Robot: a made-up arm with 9 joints. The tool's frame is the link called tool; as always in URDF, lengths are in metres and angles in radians.
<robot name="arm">
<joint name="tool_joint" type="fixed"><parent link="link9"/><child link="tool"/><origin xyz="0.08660 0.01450 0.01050" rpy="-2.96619 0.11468 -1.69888"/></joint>
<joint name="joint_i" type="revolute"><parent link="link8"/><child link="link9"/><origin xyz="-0.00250 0.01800 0.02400" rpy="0.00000 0.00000 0.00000"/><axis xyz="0 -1 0"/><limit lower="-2.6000" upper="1.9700" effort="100" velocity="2.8"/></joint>
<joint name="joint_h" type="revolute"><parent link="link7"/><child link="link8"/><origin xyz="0.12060 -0.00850 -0.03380" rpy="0.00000 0.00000 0.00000"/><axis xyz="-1 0 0"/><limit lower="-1.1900" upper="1.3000" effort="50" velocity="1.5"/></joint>
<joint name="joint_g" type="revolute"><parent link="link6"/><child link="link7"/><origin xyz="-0.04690 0.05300 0.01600" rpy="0.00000 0.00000 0.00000"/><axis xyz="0.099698 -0.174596 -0.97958"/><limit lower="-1.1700" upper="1.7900" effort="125" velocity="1.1"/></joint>
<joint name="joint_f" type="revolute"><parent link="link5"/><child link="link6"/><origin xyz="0.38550 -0.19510 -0.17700" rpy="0.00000 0.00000 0.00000"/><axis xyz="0.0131 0.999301 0.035"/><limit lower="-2.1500" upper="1.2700" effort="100" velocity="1.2"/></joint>
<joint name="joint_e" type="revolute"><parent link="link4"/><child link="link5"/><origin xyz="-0.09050 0.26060 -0.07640" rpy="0.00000 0.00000 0.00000"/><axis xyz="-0.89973 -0.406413 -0.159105"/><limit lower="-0.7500" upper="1.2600" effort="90" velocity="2.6"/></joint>
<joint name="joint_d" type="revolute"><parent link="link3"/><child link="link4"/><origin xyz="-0.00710 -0.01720 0.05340" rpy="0.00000 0.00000 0.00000"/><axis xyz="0 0 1"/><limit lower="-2.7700" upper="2.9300" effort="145" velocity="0.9"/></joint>
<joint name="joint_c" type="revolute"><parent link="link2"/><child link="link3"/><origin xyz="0.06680 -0.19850 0.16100" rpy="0.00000 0.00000 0.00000"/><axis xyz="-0.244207 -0.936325 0.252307"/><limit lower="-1.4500" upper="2.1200" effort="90" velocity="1.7"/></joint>
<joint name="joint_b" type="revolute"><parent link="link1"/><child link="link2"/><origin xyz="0.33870 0.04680 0.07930" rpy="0.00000 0.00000 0.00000"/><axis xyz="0.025 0.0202 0.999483"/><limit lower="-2.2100" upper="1.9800" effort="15" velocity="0.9"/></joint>
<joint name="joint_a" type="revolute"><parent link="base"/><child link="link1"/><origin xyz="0.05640 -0.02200 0.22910" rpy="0.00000 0.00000 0.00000"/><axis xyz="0.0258 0.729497 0.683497"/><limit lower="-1.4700" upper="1.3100" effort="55" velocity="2"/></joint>
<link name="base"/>
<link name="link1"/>
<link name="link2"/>
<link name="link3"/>
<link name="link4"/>
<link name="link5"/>
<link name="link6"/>
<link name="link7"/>
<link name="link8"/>
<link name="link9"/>
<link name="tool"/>
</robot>
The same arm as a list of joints. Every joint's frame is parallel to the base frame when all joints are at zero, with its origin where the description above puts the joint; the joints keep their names.
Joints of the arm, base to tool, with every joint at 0 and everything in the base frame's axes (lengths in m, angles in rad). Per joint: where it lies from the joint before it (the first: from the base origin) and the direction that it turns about. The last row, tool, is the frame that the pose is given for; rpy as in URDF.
joint_a: axis 0.0258 0.729497 0.683497 offset 0.0564 -0.022 0.2291
joint_b: axis 0.025 0.0202 0.999483 offset 0.3387 0.0468 0.0793
joint_c: axis -0.244207 -0.936325 0.252307 offset 0.0668 -0.1985 0.161
joint_d: axis 0 0 1 offset -0.0071 -0.0172 0.0534
joint_e: axis -0.89973 -0.406413 -0.159105 offset -0.0905 0.2606 -0.0764
joint_f: axis 0.0131 0.999301 0.035 offset 0.3855 -0.1951 -0.177
joint_g: axis 0.099698 -0.174596 -0.97958 offset -0.0469 0.053 0.016
joint_h: axis -1 0 0 offset 0.1206 -0.0085 -0.0338
joint_i: axis 0 -1 0 offset -0.0025 0.018 0.024
tool: offset 0.0866 0.0145 0.0105 rpy -2.9662 0.1147 -1.6989
Joint limits (rad, base to tool): -1.47..1.31 -2.21..1.98 -1.45..2.12 -2.77..2.93 -0.75..1.26 -2.15..1.27 -1.17..1.79 -1.19..1.3 -2.6..1.97

